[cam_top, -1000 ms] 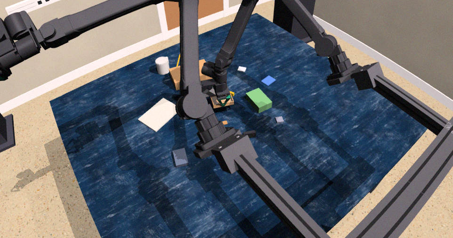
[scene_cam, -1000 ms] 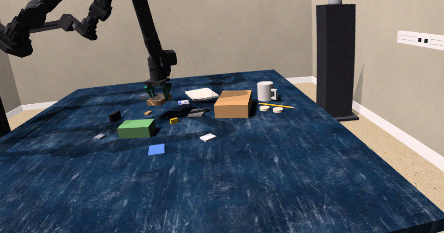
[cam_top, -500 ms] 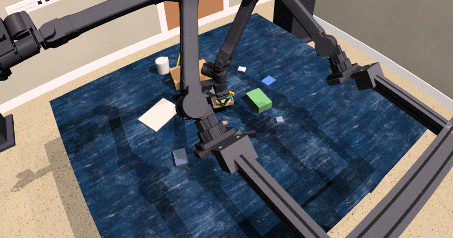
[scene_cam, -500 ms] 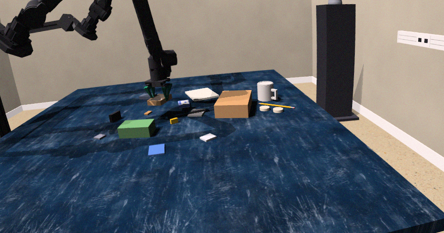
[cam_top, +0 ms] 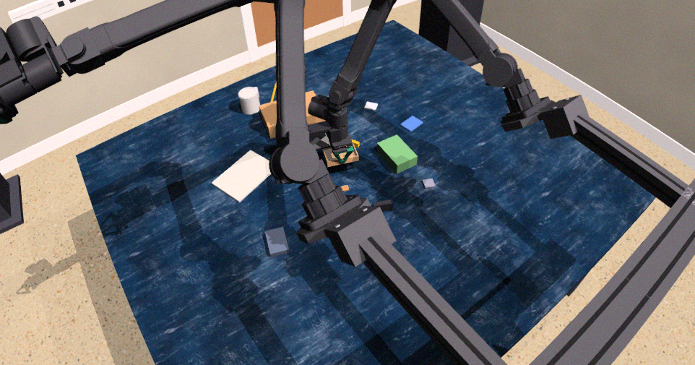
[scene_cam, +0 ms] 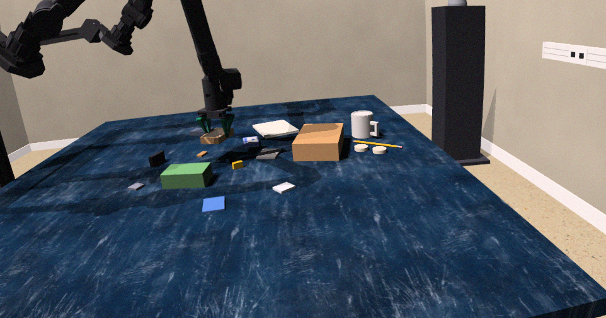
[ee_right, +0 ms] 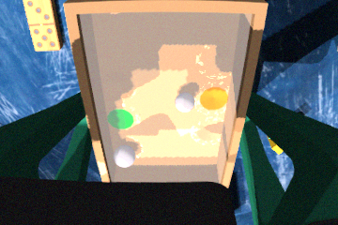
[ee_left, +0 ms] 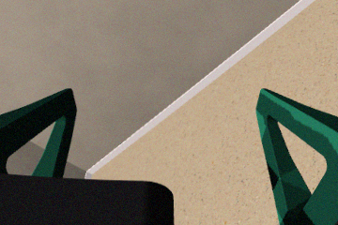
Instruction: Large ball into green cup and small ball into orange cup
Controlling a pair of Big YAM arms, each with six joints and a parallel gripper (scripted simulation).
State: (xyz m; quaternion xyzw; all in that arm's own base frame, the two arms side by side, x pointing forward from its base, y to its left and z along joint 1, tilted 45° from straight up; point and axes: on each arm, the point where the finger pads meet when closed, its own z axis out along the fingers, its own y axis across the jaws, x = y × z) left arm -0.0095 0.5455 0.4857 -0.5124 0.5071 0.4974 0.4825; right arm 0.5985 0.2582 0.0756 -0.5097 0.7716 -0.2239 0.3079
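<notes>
Now: right hand 8 cm short of the yellow block, 11 cm to the left of it and 7 cm above it. Round my right hand: black block 23 cm behind, 2 cm to the right, 6 cm below; green block 6 cm behind, 20 cm to the right, 6 cm below; covered wooden puzzle 1 cm below.
</notes>
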